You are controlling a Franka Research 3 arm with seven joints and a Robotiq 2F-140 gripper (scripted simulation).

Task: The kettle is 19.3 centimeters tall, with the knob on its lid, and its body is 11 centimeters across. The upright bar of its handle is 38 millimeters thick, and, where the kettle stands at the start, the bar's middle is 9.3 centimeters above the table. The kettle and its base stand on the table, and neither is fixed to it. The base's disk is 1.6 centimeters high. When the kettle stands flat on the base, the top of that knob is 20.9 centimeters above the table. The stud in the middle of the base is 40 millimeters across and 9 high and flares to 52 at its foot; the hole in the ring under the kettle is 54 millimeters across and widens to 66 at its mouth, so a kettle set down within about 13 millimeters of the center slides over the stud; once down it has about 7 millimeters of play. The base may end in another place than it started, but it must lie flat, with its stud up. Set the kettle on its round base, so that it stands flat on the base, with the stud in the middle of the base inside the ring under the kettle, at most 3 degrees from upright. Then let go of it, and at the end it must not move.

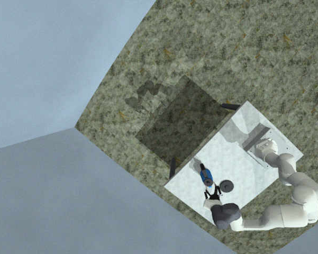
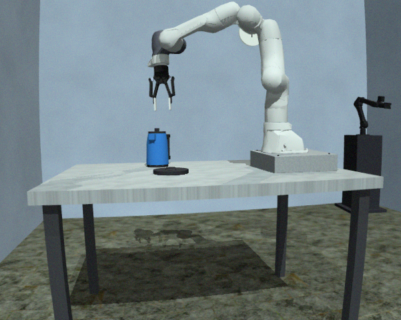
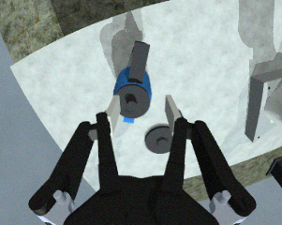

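My gripper is now 20 mm short of the blue kettle, 20 mm to the right of it and 220 mm above it. The rest, counted from my hand: black round base: 50 mm behind, 330 mm to the left, 300 mm below.
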